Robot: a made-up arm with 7 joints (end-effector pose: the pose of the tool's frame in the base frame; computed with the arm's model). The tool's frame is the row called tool. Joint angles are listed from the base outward.
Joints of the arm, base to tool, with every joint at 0 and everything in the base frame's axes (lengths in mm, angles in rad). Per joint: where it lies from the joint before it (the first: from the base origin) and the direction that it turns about. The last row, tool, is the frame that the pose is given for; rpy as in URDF.
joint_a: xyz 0 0 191 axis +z
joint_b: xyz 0 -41 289 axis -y
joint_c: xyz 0 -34 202 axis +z
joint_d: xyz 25 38 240 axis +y
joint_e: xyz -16 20 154 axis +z
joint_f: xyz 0 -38 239 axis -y
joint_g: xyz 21 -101 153 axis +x
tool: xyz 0 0 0 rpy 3.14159 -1.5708 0
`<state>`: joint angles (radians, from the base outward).
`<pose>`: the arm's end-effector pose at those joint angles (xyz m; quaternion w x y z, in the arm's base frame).
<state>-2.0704 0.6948 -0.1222 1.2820 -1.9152 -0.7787 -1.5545</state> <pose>-0.0479 0.2016 1.3425 0.1102 -0.3755 0.7805 0.4875</pose>
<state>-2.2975 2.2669 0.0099 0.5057 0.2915 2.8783 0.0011</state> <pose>0.2715 0.5556 0.1360 0.0264 0.3715 -0.9163 -0.1473</pose>
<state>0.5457 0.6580 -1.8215 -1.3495 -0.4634 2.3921 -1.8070</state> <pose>-0.2434 0.1124 0.7766 0.4940 -0.6365 -0.3608 -0.4697</pose>
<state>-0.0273 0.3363 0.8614 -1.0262 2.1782 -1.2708 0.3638</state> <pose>-0.6134 -0.1354 0.9748 0.2475 0.0902 0.8634 0.4302</pose>
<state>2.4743 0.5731 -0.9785 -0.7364 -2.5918 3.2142 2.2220</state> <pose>0.0966 -0.3156 0.9775 0.4210 -0.0356 -0.2478 -0.8718</pose>
